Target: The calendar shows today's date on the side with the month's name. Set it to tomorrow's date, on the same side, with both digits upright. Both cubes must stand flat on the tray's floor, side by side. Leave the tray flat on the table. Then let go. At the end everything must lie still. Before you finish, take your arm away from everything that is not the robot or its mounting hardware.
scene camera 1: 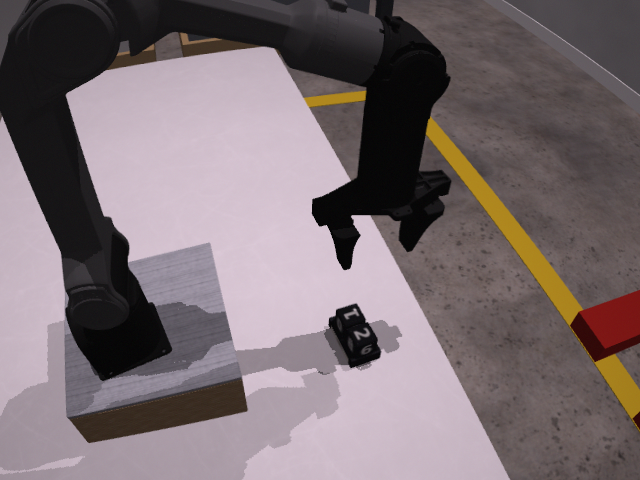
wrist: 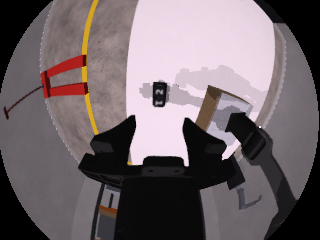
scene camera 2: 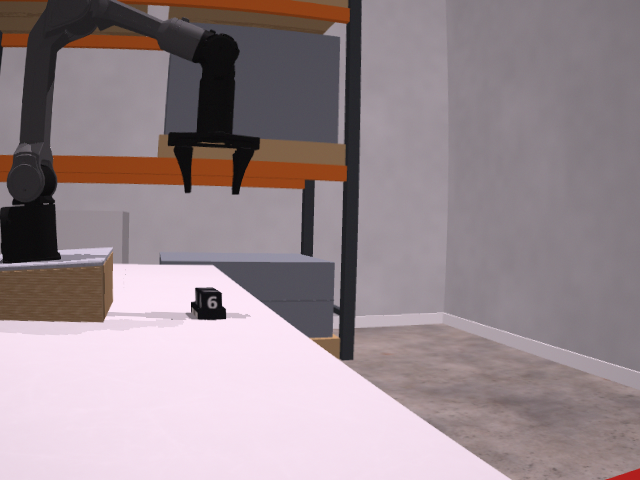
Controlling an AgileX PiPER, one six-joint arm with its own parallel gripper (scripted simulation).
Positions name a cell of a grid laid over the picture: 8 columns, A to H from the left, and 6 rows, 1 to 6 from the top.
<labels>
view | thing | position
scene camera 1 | my gripper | E4
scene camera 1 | cube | E5
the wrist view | my gripper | D4
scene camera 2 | my gripper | C3
</labels>
